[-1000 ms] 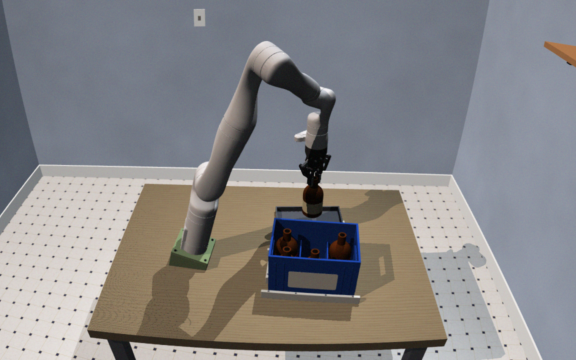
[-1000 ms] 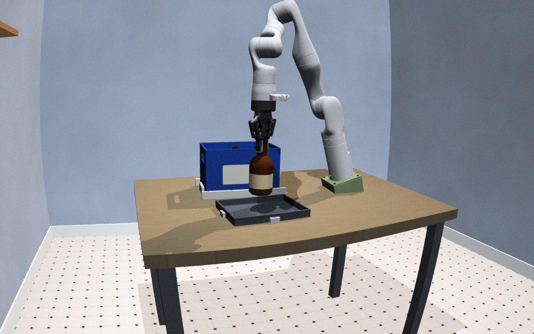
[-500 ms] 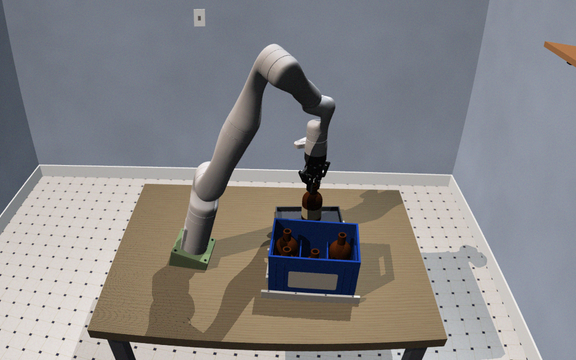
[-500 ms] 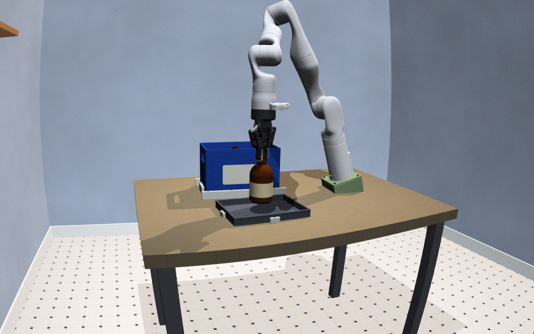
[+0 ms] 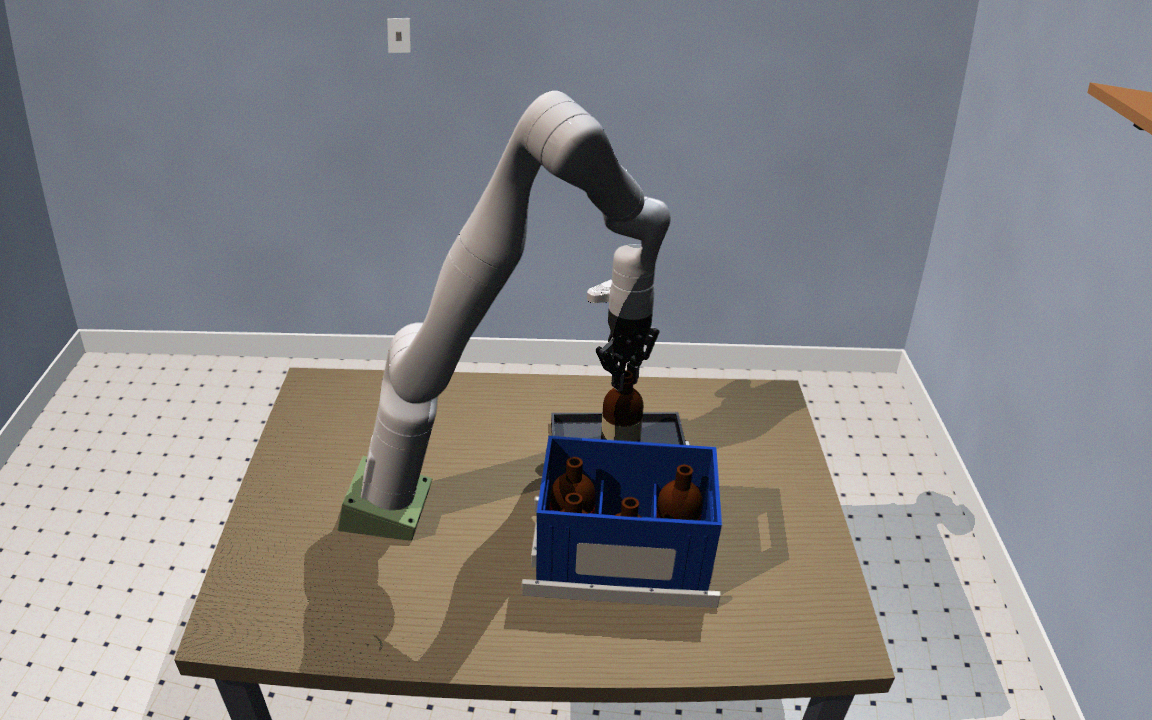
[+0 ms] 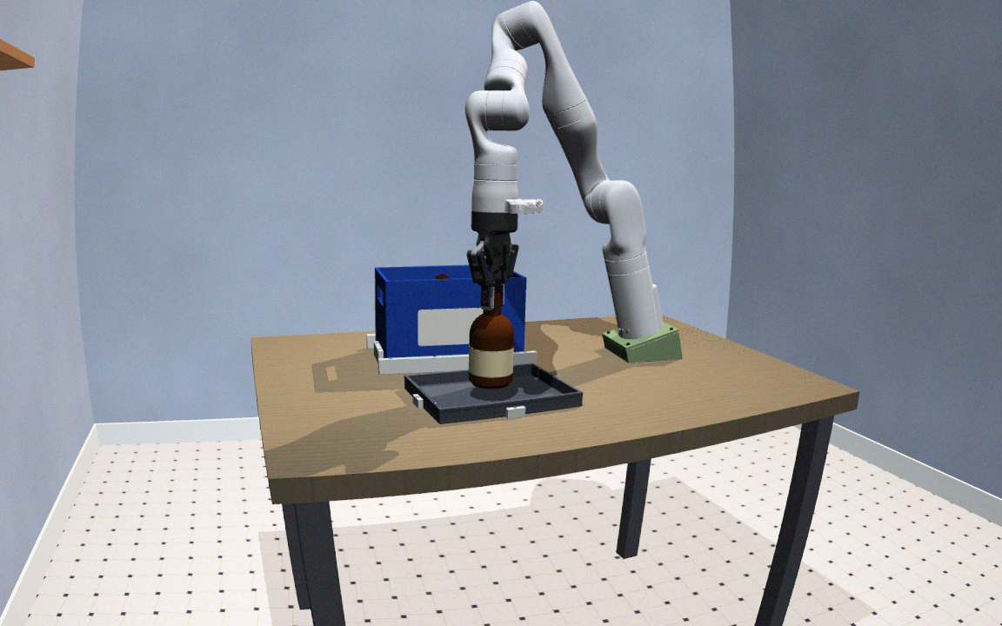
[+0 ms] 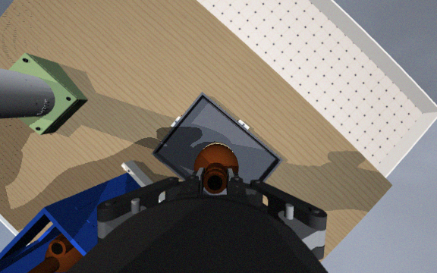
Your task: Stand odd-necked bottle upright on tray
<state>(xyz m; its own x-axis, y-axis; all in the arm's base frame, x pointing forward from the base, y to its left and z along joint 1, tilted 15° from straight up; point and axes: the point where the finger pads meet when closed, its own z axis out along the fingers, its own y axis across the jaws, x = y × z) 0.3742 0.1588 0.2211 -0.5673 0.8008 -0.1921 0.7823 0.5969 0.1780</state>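
My hand is 160 mm above the dark grey tray. The rest, counted from my hand: blue crate (270 mm to the right, 90 mm below, 30 mm behind).
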